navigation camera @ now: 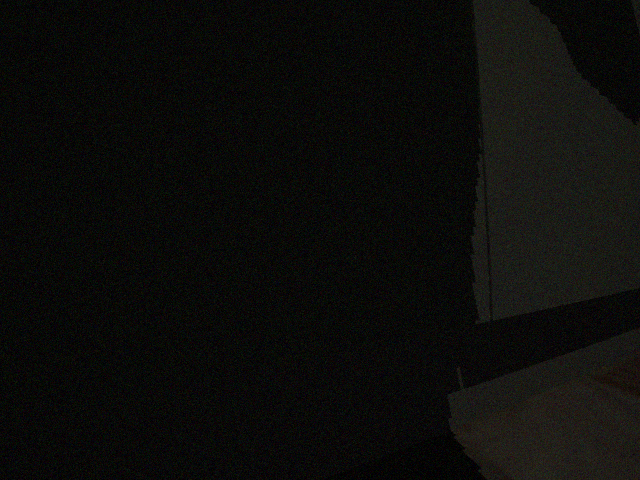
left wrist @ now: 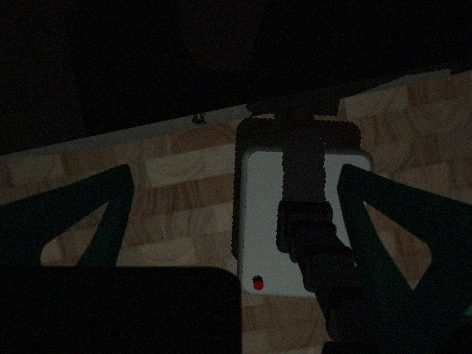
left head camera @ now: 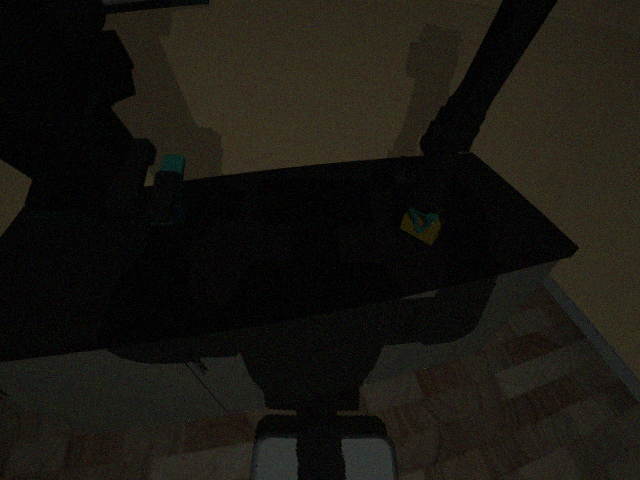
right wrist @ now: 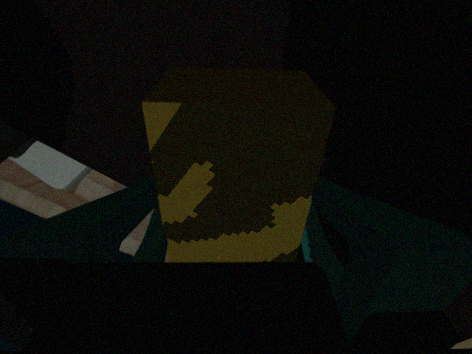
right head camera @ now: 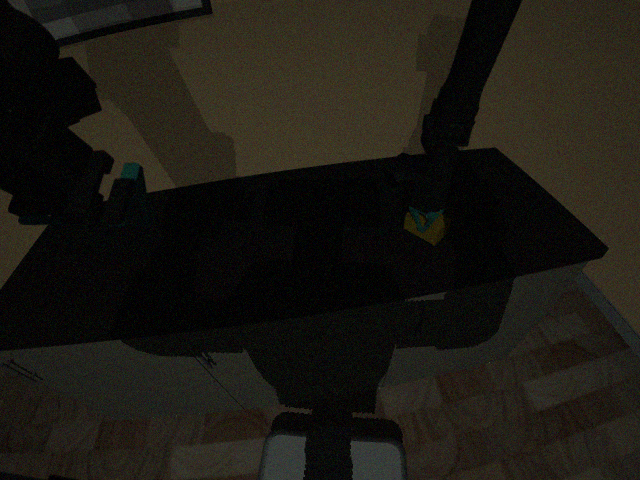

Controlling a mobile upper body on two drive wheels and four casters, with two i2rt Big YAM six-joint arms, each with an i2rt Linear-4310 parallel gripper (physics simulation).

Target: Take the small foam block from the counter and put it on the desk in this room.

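Frame: origin at the left arm's base, x up, y ahead, z left, level; millimetres.
Where they show: left gripper, fingertip midpoint: (left wrist: 235, 175) (left head camera: 141, 216) (right head camera: 119, 219); right gripper, fingertip midpoint: (left head camera: 423, 226) (right wrist: 234, 177) (right head camera: 427, 225).
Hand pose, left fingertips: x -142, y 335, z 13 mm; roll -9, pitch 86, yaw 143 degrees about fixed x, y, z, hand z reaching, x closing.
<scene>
After its pixels a point has its place.
The small yellow foam block (left head camera: 430, 238) @[x -416, y 597, z -458 mm] (right head camera: 434, 236) @[x -410, y 596, z -459 mm] (right wrist: 240, 150) @[x -391, y 664, z -429 mm] is between the fingers of my right gripper (left head camera: 422, 221) @[x -417, y 643, z -452 mm] (right head camera: 426, 220) @[x -417, y 643, z -452 mm] (right wrist: 234, 177) @[x -417, y 643, z -452 mm], which is shut on it. It appears a little above the right part of the dark counter (left head camera: 509, 235) @[x -500, y 704, z -770 mm] (right head camera: 537, 232) @[x -500, y 717, z -804 mm]; the gap is hard to judge in the dark. In the right wrist view the block's lower end is hidden by the dark gripper body. My left gripper (left wrist: 235, 175) @[x -142, y 335, z 13 mm] is open and empty, with its green fingers wide apart. It hangs near the counter's left part in the head views. The desk does not show.
A tan wall (left head camera: 310, 93) @[x -239, y 1083, z -155 mm] (right head camera: 320, 93) @[x -239, y 1084, z -163 mm] rises behind the counter, with a framed picture (right head camera: 129, 28) @[x 32, y 942, z 333 mm] at the upper left. White cabinet fronts (left head camera: 155, 384) @[x -826, y 366, z 297 mm] (right head camera: 155, 382) @[x -867, y 349, z 366 mm] stand below the counter's front edge. My white base (left wrist: 260, 200) @[x -1150, y 101, z -46 mm] stands on the wood-patterned floor (left wrist: 195, 250) @[x -1410, y -235, z 261 mm].
</scene>
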